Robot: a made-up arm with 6 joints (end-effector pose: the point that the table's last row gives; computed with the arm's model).
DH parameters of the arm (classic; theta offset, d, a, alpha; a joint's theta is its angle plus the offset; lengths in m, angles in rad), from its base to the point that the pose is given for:
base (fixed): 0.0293 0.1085 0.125 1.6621
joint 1: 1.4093 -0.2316 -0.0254 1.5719
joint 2: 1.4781 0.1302 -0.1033 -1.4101
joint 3: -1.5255 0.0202 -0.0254 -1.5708
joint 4: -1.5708 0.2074 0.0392 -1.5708
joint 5: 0 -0.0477 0.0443 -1.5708
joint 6: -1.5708 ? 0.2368 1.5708
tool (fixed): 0 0.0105 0 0
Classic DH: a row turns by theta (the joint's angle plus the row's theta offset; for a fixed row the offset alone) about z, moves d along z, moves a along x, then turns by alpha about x.
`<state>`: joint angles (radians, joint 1 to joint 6).
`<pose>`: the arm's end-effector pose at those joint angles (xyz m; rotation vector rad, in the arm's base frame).
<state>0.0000 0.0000 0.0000 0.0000 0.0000 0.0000</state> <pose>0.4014 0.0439 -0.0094 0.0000 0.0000 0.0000</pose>
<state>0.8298 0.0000 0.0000 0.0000 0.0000 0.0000</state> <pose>0.4007 0.0216 0.2335 0.0242 -0.8260 -0.0757</pose>
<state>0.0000 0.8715 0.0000 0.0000 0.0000 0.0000</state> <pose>0.3745 0.1680 -0.1406 0.8594 0.0390 -0.1395</pose>
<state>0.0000 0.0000 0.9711 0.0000 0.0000 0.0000</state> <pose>0.0812 0.0401 -0.0094 0.0000 0.0000 -0.9711</pose>
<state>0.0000 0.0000 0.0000 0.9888 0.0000 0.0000</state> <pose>0.3773 0.0439 0.1815 0.0000 -0.9888 0.0000</pose>
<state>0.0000 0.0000 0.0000 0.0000 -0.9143 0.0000</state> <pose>0.4014 0.0538 0.0783 -0.9143 0.0000 0.0000</pose>
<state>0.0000 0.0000 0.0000 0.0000 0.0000 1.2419</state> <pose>0.2511 0.0439 -0.2406 0.0000 1.2419 0.0000</pose>
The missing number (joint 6, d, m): -0.0941
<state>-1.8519 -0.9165 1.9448 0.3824 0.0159 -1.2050</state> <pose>-0.0225 0.4206 0.3698 -1.4003 -0.8141 0.8049</pose>
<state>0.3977 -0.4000 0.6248 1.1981 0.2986 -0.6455</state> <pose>-0.0007 0.1307 0.2131 -0.5243 -2.3088 -0.0560</pose>
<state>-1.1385 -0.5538 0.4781 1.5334 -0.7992 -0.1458</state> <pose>0.2427 0.2222 0.2368 -1.1921 -0.8951 0.3597</pose>
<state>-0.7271 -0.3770 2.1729 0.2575 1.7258 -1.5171</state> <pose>-0.2728 0.4488 -0.0017 -0.6018 -2.6397 -1.0637</pose>
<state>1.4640 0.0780 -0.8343 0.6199 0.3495 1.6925</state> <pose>0.5306 0.2591 0.4369 -0.7764 -0.2694 0.5570</pose>
